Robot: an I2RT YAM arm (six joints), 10 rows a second.
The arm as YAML. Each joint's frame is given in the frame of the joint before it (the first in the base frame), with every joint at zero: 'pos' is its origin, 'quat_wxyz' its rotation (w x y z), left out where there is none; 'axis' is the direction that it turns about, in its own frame. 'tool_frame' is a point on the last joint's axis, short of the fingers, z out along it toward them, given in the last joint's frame.
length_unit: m
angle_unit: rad
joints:
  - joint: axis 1
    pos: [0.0, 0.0, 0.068]
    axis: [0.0, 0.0, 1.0]
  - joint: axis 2
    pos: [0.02, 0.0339, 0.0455]
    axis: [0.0, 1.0, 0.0]
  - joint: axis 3
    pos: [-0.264, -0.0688, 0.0]
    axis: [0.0, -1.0, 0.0]
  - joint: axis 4
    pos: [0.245, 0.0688, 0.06]
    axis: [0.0, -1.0, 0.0]
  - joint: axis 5
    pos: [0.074, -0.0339, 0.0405]
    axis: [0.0, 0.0, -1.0]
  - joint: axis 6
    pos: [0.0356, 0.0, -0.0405]
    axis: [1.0, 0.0, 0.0]
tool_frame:
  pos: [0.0, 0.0, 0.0]
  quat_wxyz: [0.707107, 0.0, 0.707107, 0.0]
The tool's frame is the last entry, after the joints.
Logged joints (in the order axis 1, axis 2, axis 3, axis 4, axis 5, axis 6), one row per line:
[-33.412 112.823 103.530 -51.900 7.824 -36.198]
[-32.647 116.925 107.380 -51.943 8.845 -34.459]
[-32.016 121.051 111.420 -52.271 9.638 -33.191]
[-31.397 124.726 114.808 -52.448 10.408 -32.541]
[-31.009 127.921 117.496 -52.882 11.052 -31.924]
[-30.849 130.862 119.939 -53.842 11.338 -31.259]
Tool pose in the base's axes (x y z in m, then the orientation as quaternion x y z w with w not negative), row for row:
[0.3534 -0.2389 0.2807 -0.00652 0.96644 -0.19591 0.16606]
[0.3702 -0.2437 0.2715 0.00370 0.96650 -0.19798 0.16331]
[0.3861 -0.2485 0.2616 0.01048 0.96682 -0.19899 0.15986]
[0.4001 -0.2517 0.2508 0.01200 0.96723 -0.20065 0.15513]
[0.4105 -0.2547 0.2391 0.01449 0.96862 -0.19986 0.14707]
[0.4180 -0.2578 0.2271 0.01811 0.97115 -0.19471 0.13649]
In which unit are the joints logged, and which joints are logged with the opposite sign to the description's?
The joints are logged in degrees. Opposite sign: none.
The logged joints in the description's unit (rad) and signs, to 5 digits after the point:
[-0.58315 1.96913 1.80694 -0.90583 0.13655 -0.63177]
[-0.56980 2.04073 1.87413 -0.90658 0.15437 -0.60142]
[-0.55878 2.11274 1.94465 -0.91230 0.16821 -0.57929]
[-0.54798 2.17688 2.00378 -0.91539 0.18165 -0.56795]
[-0.54121 2.23264 2.05069 -0.92297 0.19289 -0.55718]
[-0.53842 2.28397 2.09333 -0.93972 0.19789 -0.54557]

